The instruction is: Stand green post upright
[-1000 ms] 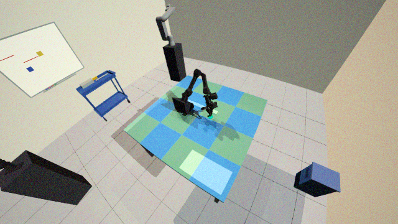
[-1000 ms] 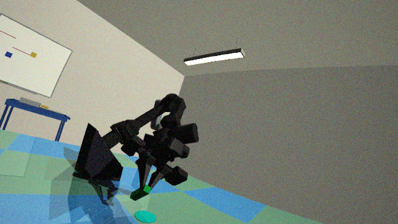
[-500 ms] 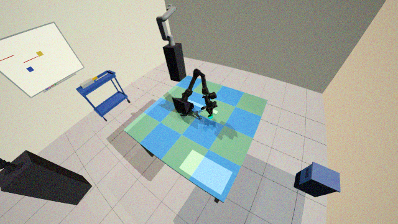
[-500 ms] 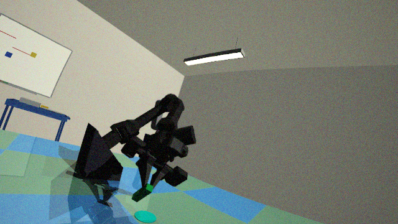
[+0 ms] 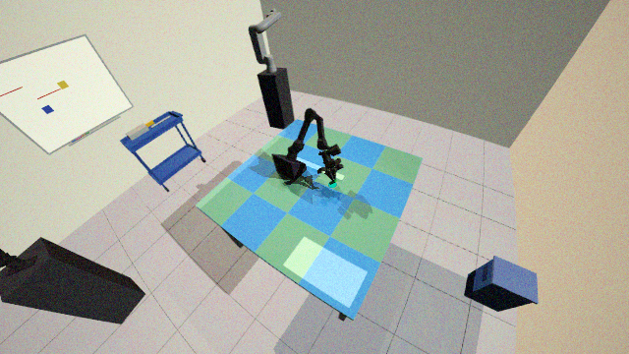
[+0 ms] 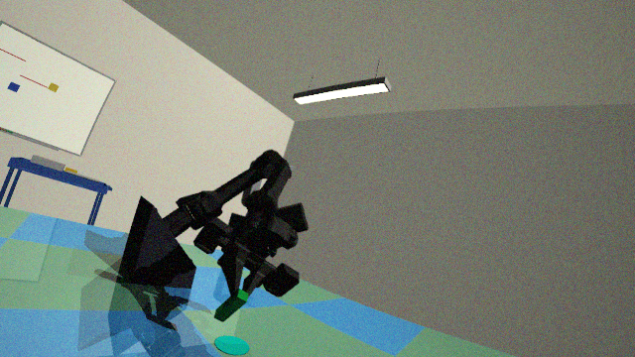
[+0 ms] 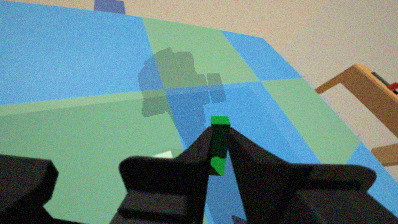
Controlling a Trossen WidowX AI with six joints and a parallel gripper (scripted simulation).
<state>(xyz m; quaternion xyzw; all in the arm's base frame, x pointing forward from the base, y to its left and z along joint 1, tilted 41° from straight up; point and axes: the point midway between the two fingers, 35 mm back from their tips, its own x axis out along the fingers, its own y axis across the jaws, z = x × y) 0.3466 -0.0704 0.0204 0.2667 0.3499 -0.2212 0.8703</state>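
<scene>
My gripper tip is now 11 cm above the cyan circle, 5 cm to the right of it and 4 cm past it. Also, from my gripper tip: green post 2 cm below, 1 cm behind.
</scene>
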